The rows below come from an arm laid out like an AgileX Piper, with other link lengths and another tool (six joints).
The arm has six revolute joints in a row. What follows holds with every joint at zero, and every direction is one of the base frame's.
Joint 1 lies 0.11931 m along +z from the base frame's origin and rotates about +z.
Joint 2 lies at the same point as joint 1 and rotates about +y.
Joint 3 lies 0.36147 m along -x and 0.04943 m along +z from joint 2 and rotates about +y.
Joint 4 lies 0.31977 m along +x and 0.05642 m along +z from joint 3 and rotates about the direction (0.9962, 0, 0.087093).
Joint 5 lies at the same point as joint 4 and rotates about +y.
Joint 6 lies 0.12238 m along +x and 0.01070 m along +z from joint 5 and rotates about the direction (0.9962, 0, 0.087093).
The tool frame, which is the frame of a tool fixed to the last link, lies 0.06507 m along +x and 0.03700 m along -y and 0.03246 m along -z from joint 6; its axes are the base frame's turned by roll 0.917, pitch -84.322 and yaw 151.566 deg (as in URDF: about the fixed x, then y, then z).
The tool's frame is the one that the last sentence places.
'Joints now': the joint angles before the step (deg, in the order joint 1, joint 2, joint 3, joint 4, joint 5, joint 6). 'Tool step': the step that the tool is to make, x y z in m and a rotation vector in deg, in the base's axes. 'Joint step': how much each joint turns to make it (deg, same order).
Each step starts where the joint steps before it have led.
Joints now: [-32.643 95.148 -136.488 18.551 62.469 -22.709]
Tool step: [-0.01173 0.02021 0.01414 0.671 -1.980 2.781]
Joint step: [0.000 -2.030 -0.001 3.351 0.917 -0.438]
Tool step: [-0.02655 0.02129 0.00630 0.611 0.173 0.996]
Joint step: [0.000 -4.505 3.519 0.909 1.480 0.270]
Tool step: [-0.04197 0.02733 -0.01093 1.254 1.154 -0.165]
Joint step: [0.098 -9.208 11.533 -0.001 -0.818 0.219]
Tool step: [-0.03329 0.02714 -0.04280 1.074 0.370 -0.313]
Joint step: [2.020 -11.774 19.473 -0.747 -7.143 -0.658]
